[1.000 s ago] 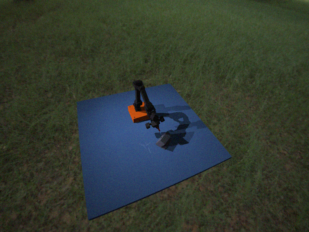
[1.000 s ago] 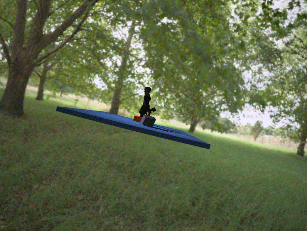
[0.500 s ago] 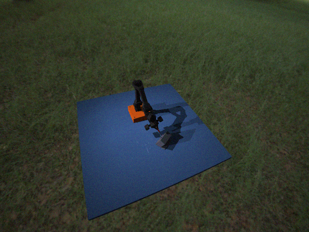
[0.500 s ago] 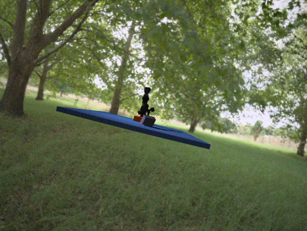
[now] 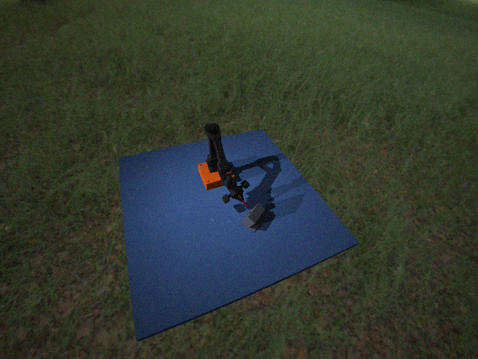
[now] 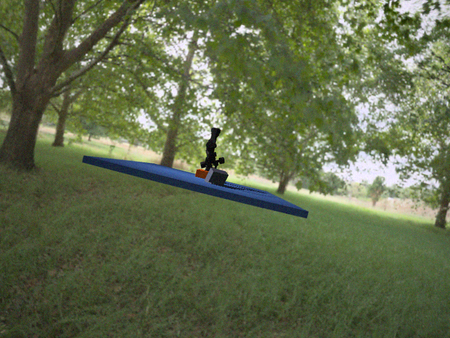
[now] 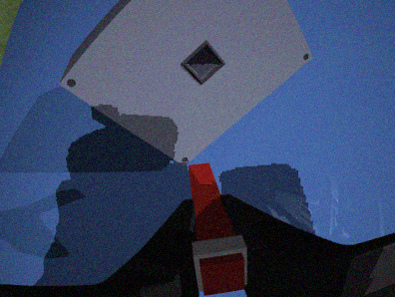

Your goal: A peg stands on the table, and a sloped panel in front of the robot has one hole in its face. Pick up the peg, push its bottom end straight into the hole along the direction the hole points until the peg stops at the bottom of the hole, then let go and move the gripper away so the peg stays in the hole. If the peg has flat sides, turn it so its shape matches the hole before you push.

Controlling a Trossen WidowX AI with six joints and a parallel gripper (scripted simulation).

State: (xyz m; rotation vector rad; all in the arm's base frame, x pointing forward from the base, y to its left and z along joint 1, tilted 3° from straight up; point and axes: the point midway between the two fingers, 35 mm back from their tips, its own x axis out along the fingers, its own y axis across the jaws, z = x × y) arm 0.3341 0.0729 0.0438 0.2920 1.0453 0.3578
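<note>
Now: gripper tip 100 mm short of the grey sloped panel, 30 mm to the right of it and 30 mm above it. The rest, counted from my gripper tip: square peg 10 mm to the right, 10 mm behind, 10 mm above.
</note>
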